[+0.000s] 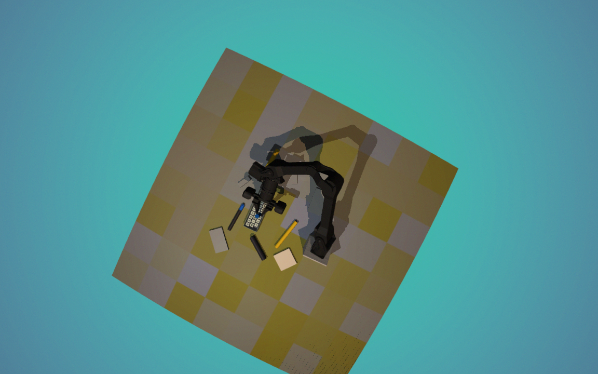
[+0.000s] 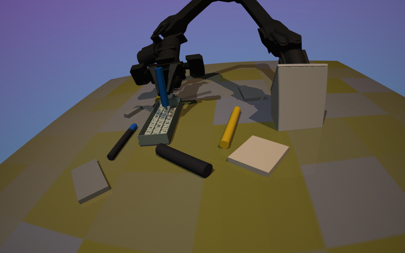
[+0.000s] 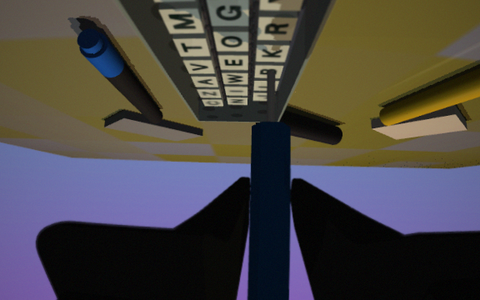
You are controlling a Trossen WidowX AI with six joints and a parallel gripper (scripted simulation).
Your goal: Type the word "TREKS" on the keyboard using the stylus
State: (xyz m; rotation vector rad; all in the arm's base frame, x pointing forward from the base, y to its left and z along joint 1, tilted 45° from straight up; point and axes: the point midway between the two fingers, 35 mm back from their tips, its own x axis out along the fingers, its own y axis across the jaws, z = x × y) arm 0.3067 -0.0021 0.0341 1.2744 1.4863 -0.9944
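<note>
Right now the small grey block is 150 mm ahead of my gripper tip, 90 mm to the right of it and 70 mm below it. Also, from my gripper tip: grey stylus tip (50 mm below); blue stylus (10 mm below); yellow cylinder (150 mm behind, 20 mm to the left, 70 mm below).
</note>
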